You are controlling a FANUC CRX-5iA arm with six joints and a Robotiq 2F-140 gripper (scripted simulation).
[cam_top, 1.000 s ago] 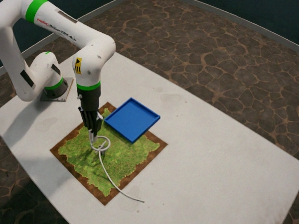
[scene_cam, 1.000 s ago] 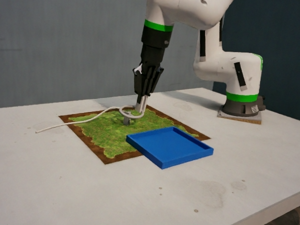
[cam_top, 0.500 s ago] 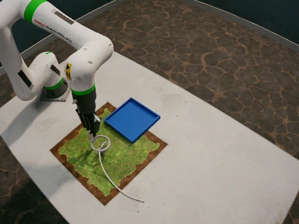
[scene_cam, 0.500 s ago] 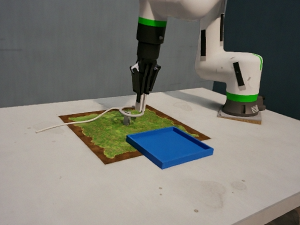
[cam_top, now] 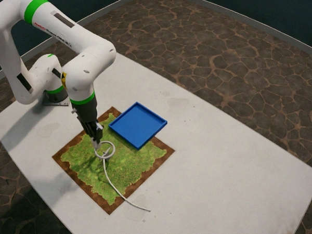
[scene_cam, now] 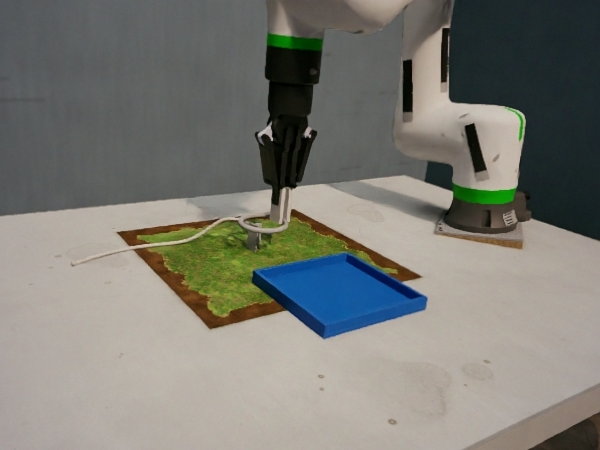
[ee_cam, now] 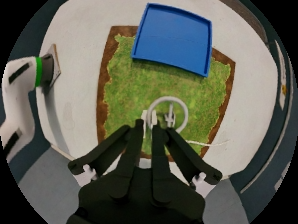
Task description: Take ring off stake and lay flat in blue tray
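Now: the blue tray 40 mm ahead of my hand, 210 mm to the left of it and 70 mm below it. From my hand the other things lie so: square green grass mat 50 mm ahead, 20 mm to the left, 90 mm below; then grey stake 50 mm ahead, 60 mm below.
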